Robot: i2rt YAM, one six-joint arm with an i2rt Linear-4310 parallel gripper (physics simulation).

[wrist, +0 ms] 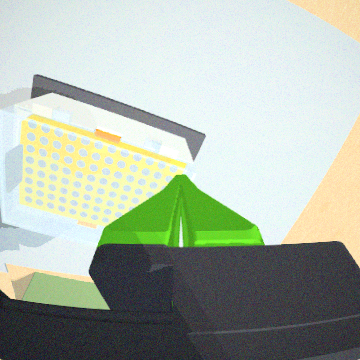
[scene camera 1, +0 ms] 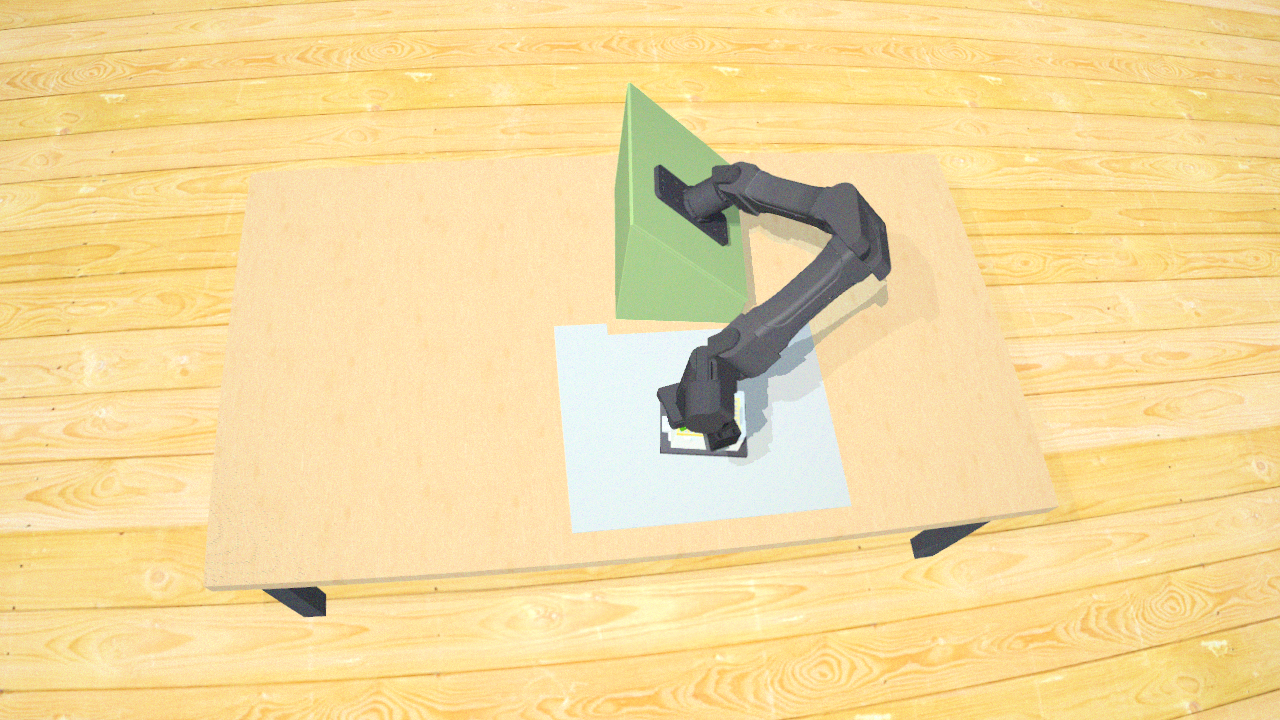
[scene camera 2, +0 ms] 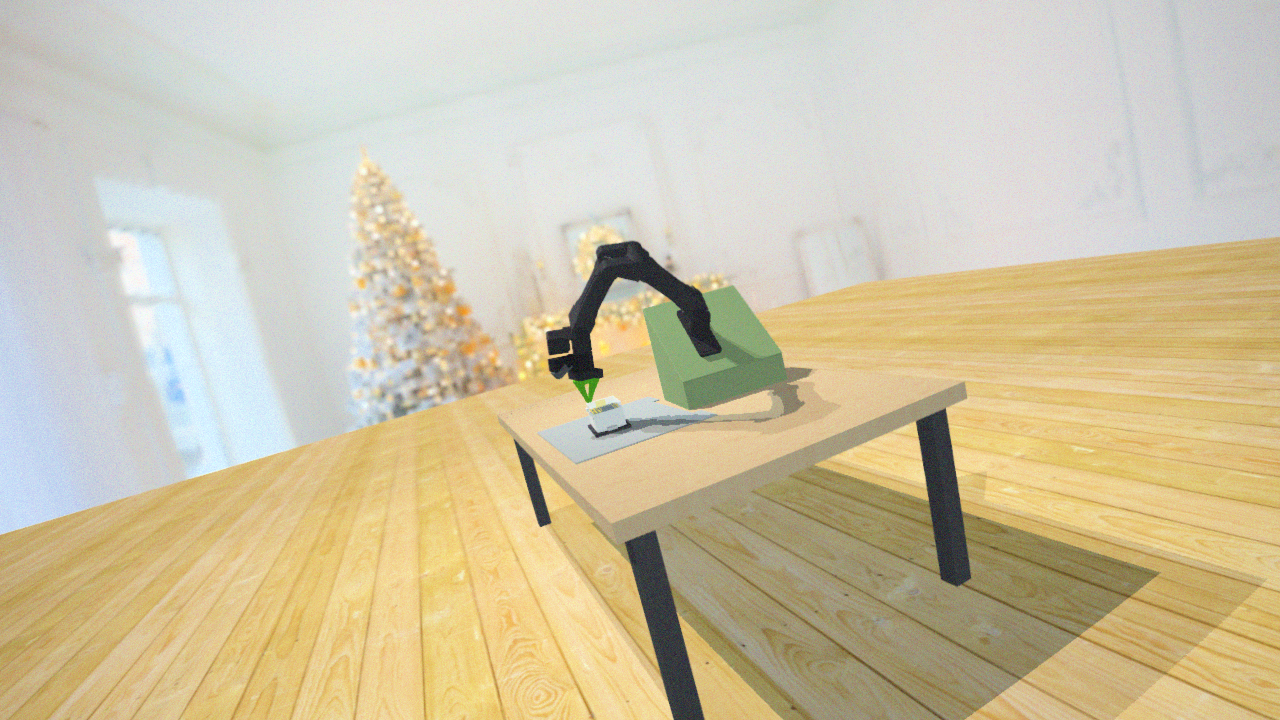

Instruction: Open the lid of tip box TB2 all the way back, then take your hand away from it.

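A tip box, whitish with clear walls, stands in a dark holder. Its yellow rack with many round holes shows in the wrist view, with an orange tab along one long side. No TB2 label is readable. The clear lid is hard to make out, so its angle cannot be told. My gripper has green fingers, shut with nothing between them. The tips are close to the box's upper edge at one end; contact cannot be told. In scene camera 1 the arm hides the fingers and much of the box.
A pale blue mat lies under the holder on the wooden table. A green wedge-shaped block carries the arm's base behind the mat.
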